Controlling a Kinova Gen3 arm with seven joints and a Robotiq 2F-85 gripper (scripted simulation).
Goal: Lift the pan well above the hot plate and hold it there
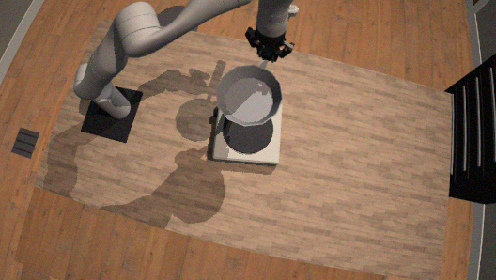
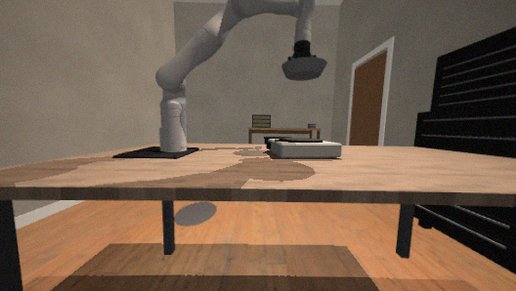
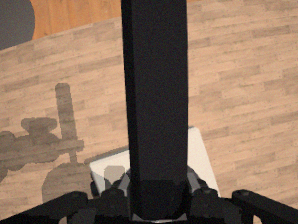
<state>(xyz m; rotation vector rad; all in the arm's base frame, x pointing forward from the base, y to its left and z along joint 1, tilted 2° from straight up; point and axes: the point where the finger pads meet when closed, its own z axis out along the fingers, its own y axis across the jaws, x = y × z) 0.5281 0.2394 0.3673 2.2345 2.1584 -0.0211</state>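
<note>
The pan lies 70 mm to the right of my hand and 20 mm below it. From my hand the other things lie so: hot plate 20 mm behind, 140 mm to the right, 350 mm below.
</note>
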